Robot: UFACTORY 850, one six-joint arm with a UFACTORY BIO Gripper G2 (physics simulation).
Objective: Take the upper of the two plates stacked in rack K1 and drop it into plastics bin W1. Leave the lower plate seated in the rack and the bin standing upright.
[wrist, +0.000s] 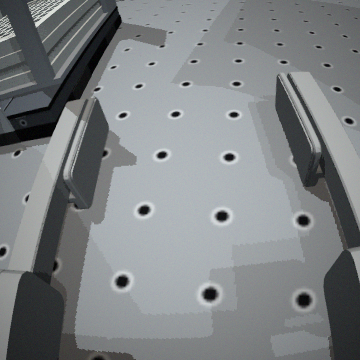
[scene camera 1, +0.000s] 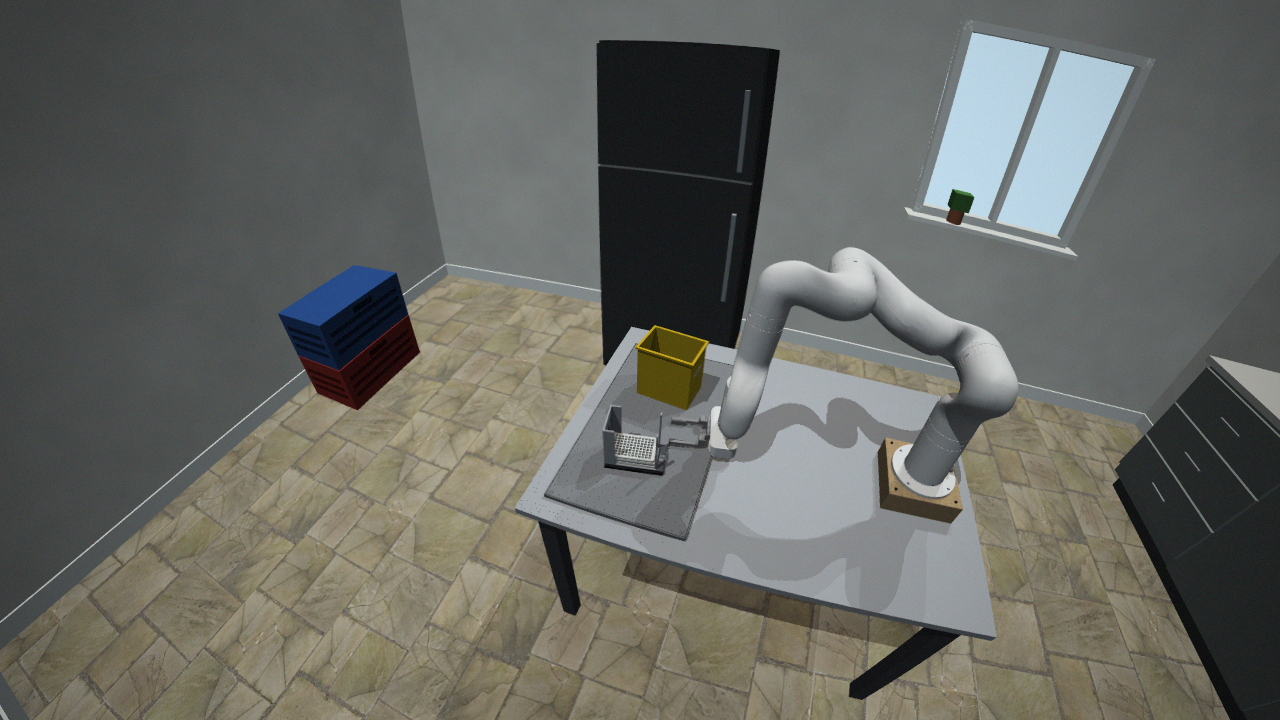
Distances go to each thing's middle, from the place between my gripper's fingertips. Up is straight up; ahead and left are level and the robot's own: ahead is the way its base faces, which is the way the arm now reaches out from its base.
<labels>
The yellow plastics bin W1 [scene camera 1: 670, 364] is 40 mm ahead of my hand, 180 mm to the right of it and 80 mm above it.
</labels>
